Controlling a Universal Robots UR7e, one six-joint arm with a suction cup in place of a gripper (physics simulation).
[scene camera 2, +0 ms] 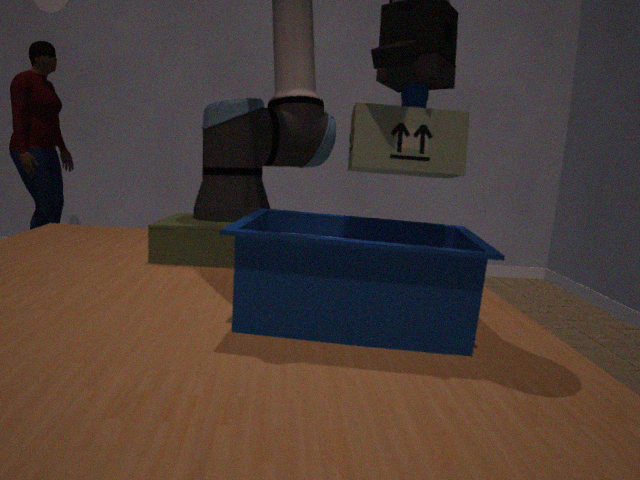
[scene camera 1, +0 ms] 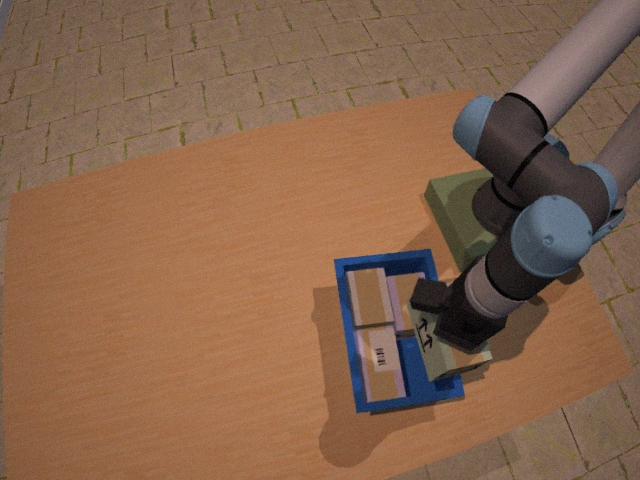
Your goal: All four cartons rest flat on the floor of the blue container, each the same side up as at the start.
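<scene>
The blue container stands on the table. In scene camera 1 three cartons lie in it: one at the upper left, one with a barcode label at the lower left, and one at the upper right, partly hidden by the arm and the held carton. My suction gripper is on the top of a pale green carton and holds it level above the container's rim. Its printed arrows point up. In scene camera 1 it overlaps the container's right side. The suction cup is hidden there.
The wooden table bears the olive robot base block behind the container. The arm reaches over the container's right side. A person in a red top stands beyond the table at the left.
</scene>
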